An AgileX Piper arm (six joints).
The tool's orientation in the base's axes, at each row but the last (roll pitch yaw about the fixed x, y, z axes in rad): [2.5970, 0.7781, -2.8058]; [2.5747, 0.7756, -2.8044]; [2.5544, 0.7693, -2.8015]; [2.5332, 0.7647, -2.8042]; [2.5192, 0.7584, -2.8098]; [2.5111, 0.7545, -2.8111]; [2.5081, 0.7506, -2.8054]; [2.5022, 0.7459, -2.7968]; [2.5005, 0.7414, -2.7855]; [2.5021, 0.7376, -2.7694]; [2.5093, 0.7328, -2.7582]
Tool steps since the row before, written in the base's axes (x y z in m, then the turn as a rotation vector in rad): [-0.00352, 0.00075, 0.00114, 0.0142, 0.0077, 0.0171]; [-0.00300, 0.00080, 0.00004, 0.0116, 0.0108, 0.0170]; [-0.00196, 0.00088, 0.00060, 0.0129, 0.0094, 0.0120]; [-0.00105, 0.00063, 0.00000, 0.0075, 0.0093, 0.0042]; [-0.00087, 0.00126, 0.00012, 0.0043, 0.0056, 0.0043]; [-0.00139, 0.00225, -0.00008, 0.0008, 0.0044, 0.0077]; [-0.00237, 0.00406, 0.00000, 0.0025, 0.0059, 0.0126]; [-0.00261, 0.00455, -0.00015, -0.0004, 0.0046, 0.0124]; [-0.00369, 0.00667, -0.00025, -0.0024, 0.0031, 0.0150]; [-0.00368, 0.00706, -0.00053, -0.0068, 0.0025, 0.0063]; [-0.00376, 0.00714, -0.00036, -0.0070, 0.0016, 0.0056]
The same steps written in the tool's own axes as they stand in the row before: [0.00139, 0.00314, -0.00157, -0.0234, 0.0027, 0.0005]; [0.00180, 0.00245, -0.00060, -0.0223, 0.0064, 0.0017]; [0.00070, 0.00207, -0.00044, -0.0193, 0.0027, 0.0042]; [0.00056, 0.00108, 0.00009, -0.0102, 0.0029, 0.0069]; [0.00022, 0.00141, 0.00056, -0.0072, 0.0026, 0.0030]; [0.00048, 0.00229, 0.00124, -0.0069, 0.0056, -0.0010]; [0.00066, 0.00408, 0.00224, -0.0117, 0.0075, -0.0023]; [0.00078, 0.00445, 0.00267, -0.0093, 0.0085, -0.0040]; [0.00100, 0.00639, 0.00404, -0.0093, 0.0101, -0.0073]; [0.00099, 0.00646, 0.00457, -0.0002, 0.0088, -0.0038]; [0.00085, 0.00664, 0.00452, 0.0006, 0.0081, -0.0041]
